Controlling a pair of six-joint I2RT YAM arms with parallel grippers.
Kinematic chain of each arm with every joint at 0, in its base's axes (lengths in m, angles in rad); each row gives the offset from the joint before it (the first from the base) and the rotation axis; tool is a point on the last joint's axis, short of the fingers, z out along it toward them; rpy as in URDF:
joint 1: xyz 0 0 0.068 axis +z
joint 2: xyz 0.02 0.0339 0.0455 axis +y
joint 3: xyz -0.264 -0.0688 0 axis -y
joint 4: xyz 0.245 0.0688 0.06 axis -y
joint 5: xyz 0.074 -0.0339 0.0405 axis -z
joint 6: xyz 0.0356 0 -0.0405 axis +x
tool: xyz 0 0 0 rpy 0 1.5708 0
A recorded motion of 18 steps. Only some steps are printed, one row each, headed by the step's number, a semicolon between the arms.
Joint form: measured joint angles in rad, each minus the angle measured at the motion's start. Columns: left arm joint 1, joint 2, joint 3, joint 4, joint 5, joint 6; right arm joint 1, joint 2, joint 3, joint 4, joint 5, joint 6.
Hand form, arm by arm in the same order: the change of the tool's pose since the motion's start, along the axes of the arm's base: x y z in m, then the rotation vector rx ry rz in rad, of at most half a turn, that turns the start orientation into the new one. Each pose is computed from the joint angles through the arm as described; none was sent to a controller.
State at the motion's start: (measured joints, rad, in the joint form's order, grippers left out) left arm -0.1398 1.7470 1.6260 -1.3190 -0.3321 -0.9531; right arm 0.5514 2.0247 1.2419 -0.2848 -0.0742 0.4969
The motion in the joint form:
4: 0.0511 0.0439 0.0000 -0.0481 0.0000 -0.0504; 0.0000 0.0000 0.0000 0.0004 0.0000 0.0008
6: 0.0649 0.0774 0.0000 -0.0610 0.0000 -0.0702; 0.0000 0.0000 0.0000 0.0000 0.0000 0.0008
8: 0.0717 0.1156 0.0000 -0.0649 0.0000 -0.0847; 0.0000 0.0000 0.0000 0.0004 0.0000 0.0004
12: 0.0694 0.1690 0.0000 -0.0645 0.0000 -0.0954; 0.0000 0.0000 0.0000 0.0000 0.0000 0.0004
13: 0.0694 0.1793 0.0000 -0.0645 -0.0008 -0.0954; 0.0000 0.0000 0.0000 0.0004 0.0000 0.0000
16: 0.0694 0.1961 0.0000 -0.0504 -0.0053 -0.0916; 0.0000 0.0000 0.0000 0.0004 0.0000 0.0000
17: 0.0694 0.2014 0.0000 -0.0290 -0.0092 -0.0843; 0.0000 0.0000 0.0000 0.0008 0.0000 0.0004
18: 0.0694 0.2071 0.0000 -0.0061 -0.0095 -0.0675; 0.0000 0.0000 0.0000 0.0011 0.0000 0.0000
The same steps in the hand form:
4: 0.0039 0.0166 -0.0141 0.0046 0.0755 0.0986; 0.0000 0.0000 0.0000 0.0005 -0.0001 -0.0007
6: 0.0082 0.0209 -0.0247 0.0083 0.1153 0.1311; 0.0000 0.0000 0.0000 0.0003 0.0003 -0.0007
8: 0.0137 0.0228 -0.0369 0.0126 0.1524 0.1516; 0.0000 0.0000 0.0000 0.0004 -0.0002 -0.0003
12: 0.0210 0.0215 -0.0544 0.0200 0.2014 0.1595; 0.0000 0.0000 0.0000 0.0001 0.0001 -0.0003
13: 0.0223 0.0215 -0.0578 0.0223 0.2115 0.1595; 0.0000 0.0000 0.0000 0.0002 -0.0003 0.0000
16: 0.0259 0.0214 -0.0635 0.0273 0.2147 0.1558; 0.0000 0.0000 0.0000 0.0002 -0.0003 0.0000
17: 0.0288 0.0213 -0.0655 0.0292 0.2006 0.1490; 0.0001 0.0000 0.0000 0.0006 -0.0006 -0.0003
18: 0.0319 0.0211 -0.0677 0.0280 0.1890 0.1332; 0.0001 0.0001 0.0001 0.0006 -0.0009 0.0000

